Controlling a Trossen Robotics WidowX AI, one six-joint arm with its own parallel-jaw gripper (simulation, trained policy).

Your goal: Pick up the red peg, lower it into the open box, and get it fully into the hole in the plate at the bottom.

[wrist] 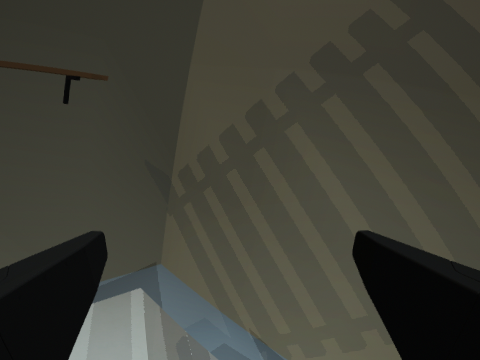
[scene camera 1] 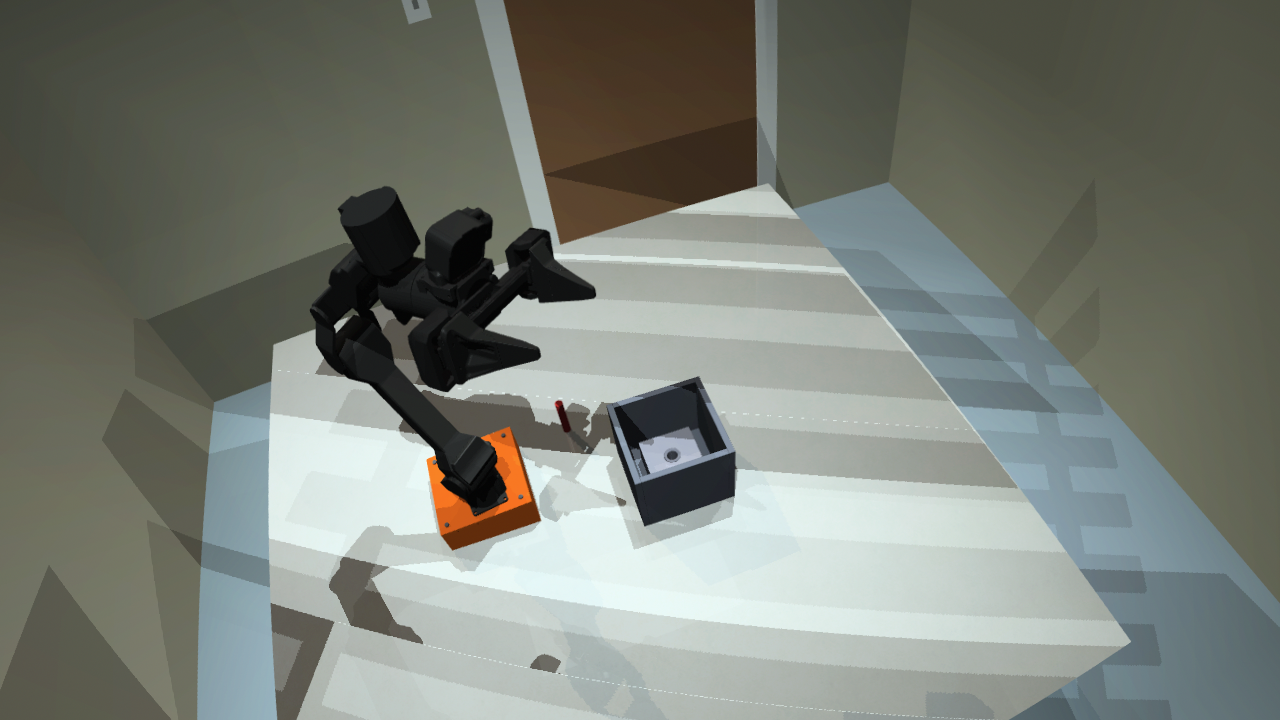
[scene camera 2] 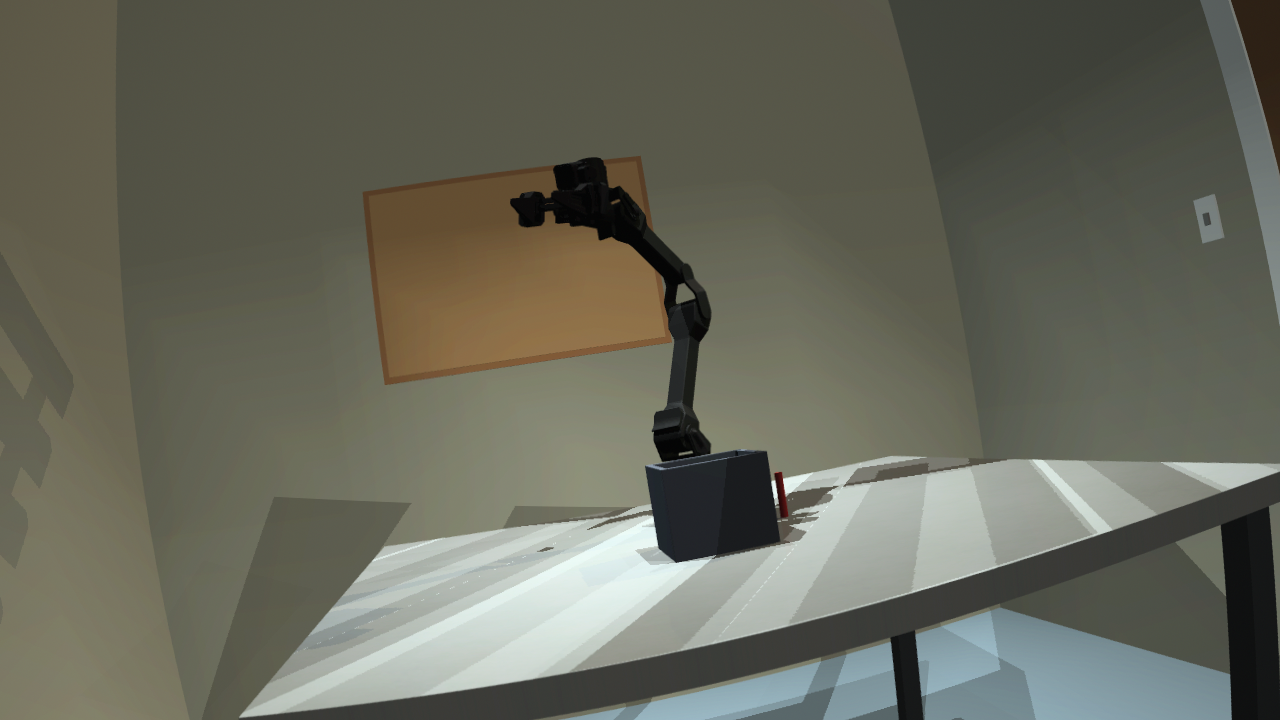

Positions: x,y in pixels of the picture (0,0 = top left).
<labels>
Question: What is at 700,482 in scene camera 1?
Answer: A dark box.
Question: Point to a dark box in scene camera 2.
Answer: At 723,502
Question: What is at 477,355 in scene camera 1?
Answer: The gripper.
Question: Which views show the pale plate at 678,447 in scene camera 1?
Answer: Scene camera 1 only.
</labels>
